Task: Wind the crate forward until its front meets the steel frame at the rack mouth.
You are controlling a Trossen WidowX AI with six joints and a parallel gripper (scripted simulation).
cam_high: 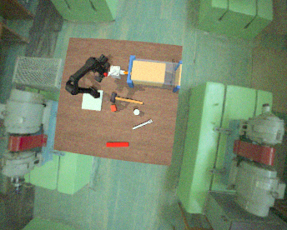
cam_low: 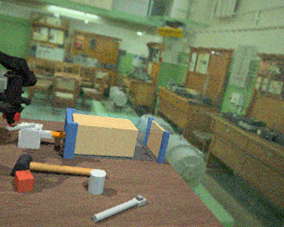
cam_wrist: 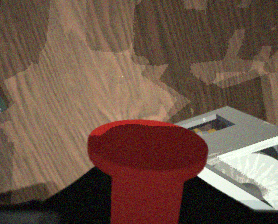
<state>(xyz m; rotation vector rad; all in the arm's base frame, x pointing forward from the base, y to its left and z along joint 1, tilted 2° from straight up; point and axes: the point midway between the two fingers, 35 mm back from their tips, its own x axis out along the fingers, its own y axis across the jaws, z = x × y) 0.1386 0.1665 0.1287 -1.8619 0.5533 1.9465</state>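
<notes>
Right now the winch handle is 3 cm ahead of my gripper tip, 2 cm to the left of it and 1 cm below it. Round my gripper tip: red knob (2 cm above); winch (7 cm ahead, 4 cm to the left, 8 cm below); blue steel frame (24 cm ahead, 2 cm to the left, 1 cm below).
</notes>
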